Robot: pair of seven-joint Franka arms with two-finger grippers.
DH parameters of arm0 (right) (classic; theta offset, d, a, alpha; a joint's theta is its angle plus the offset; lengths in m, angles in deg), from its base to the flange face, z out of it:
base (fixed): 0 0 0 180
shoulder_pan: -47.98 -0.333 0 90
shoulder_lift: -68 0 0 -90
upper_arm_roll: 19.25 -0.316 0.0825 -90
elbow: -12.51 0 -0.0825 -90
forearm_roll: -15 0.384 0 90
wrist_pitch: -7.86 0 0.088 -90
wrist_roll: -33.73 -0.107 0 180
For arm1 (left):
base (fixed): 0 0 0 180
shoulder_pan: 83.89 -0.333 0 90
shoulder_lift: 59.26 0 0 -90
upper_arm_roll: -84.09 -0.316 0.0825 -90
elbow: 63.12 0 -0.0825 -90
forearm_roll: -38.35 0.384 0 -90
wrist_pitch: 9.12 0 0.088 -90
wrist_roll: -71.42 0.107 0 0
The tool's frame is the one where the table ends.
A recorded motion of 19 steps. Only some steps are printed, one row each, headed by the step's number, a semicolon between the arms.
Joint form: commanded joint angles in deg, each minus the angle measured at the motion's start. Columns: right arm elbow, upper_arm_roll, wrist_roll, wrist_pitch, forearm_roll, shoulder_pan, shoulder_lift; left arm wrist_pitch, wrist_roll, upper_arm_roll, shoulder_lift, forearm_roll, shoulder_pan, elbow.
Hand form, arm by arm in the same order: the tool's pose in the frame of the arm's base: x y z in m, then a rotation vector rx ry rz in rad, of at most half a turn. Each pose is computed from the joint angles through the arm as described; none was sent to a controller.
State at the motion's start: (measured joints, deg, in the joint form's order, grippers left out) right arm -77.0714 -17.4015 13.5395 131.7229 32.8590 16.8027 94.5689; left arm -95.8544 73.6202 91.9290 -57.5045 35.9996 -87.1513 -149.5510
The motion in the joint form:
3: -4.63 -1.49 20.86 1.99 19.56 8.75 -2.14; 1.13 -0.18 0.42 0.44 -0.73 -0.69 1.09
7: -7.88 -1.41 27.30 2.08 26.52 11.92 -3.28; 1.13 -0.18 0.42 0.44 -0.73 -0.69 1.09
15: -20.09 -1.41 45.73 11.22 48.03 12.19 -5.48; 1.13 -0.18 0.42 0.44 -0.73 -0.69 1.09
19: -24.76 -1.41 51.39 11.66 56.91 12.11 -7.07; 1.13 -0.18 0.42 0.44 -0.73 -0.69 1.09
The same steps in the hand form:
3: 0.6280 0.2782 0.3861 -2.5807 -0.0509 -0.0229; 0.5570 -0.0463 0.6350 3.0777 -0.1751 -0.0532
7: 0.6311 0.2415 0.3751 -2.4968 -0.0149 -0.0261; 0.5570 -0.0463 0.6350 3.0777 -0.1751 -0.0532
15: 0.5993 0.2141 0.3158 -2.3253 0.0711 -0.1426; 0.5570 -0.0463 0.6350 3.0777 -0.1751 -0.0532
19: 0.5787 0.2077 0.2989 -2.2511 0.1301 -0.1479; 0.5570 -0.0463 0.6350 3.0777 -0.1751 -0.0532

